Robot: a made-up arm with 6 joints. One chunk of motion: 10 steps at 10 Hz.
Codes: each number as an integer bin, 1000 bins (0 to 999) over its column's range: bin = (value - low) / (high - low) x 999, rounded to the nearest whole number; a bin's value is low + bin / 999 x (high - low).
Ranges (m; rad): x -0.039..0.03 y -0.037..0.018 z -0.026..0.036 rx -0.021..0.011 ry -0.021..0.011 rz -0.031..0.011
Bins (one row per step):
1: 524 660 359 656 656 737
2: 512 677 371 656 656 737
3: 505 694 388 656 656 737
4: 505 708 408 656 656 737
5: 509 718 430 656 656 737
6: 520 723 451 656 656 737
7: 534 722 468 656 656 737
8: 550 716 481 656 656 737
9: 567 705 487 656 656 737
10: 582 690 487 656 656 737
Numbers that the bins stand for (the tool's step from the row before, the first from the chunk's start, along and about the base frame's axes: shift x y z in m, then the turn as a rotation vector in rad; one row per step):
1: -0.00281 -0.00066 -0.00372 0.00001 0.00001 -0.00002
2: -0.00364 0.00027 -0.00297 0.00001 0.00001 -0.00002
3: -0.00412 0.00121 -0.00192 0.00001 0.00001 -0.00002
4: -0.00412 0.00198 -0.00068 0.00001 0.00001 -0.00002
5: -0.00384 0.00253 0.00069 0.00001 0.00001 -0.00002
6: -0.00308 0.00280 0.00199 0.00001 0.00001 -0.00002
7: -0.00212 0.00275 0.00305 0.00001 0.00001 -0.00002
8: -0.00101 0.00242 0.00385 0.00001 0.00001 -0.00002
9: 0.00016 0.00181 0.00422 0.00001 0.00001 -0.00002
10: 0.00120 0.00099 0.00422 0.00001 0.00001 -0.00002

